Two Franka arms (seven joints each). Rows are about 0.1 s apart.
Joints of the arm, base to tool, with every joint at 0 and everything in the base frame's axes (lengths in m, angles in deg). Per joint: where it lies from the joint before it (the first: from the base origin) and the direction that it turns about. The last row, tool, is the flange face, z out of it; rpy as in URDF.
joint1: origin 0 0 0.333 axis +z
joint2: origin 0 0 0 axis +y
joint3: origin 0 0 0.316 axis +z
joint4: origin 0.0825 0 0 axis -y
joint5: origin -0.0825 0 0.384 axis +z
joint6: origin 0 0 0 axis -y
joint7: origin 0.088 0 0 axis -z
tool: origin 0 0 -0.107 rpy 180 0 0
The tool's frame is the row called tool.
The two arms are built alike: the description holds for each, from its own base.
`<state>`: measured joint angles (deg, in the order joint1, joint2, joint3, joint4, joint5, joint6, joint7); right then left.
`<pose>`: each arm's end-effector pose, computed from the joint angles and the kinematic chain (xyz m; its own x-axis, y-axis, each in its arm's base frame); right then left.
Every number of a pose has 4 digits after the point.
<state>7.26 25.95 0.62 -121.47 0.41 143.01 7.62 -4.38 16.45 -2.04 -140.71 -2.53 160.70 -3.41</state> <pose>0.5629 0.0779 0.1885 0.9970 -0.0023 -0.0774 -0.0022 -1.0000 0.0017 0.4852 -0.0532 0.1895 0.9982 -0.0086 0.0594 -0.0105 -0.9995 0.0308</pose>
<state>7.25 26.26 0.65 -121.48 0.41 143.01 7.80 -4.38 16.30 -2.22 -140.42 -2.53 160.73 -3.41</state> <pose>0.5620 0.0780 0.1853 0.9965 -0.0052 -0.0829 -0.0050 -1.0000 0.0024 0.4876 -0.0551 0.1925 0.9977 -0.0114 0.0675 -0.0137 -0.9994 0.0324</pose>
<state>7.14 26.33 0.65 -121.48 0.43 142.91 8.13 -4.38 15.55 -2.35 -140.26 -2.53 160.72 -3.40</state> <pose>0.5618 0.0769 0.1845 0.9962 -0.0132 -0.0859 -0.0129 -0.9999 0.0031 0.4904 -0.0565 0.1998 0.9964 -0.0136 0.0831 -0.0165 -0.9993 0.0341</pose>
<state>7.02 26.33 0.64 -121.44 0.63 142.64 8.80 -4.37 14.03 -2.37 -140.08 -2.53 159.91 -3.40</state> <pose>0.5617 0.0756 0.1844 0.9955 -0.0299 -0.0901 -0.0297 -0.9996 0.0030 0.4936 -0.0569 0.2126 0.9950 -0.0140 0.0985 -0.0176 -0.9992 0.0352</pose>
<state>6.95 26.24 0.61 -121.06 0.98 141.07 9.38 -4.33 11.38 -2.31 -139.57 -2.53 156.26 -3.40</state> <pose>0.5615 0.0746 0.1855 0.9929 -0.0464 -0.1094 -0.0463 -0.9989 0.0039 0.4961 -0.0565 0.2325 0.9958 -0.0142 0.0900 -0.0173 -0.9992 0.0348</pose>
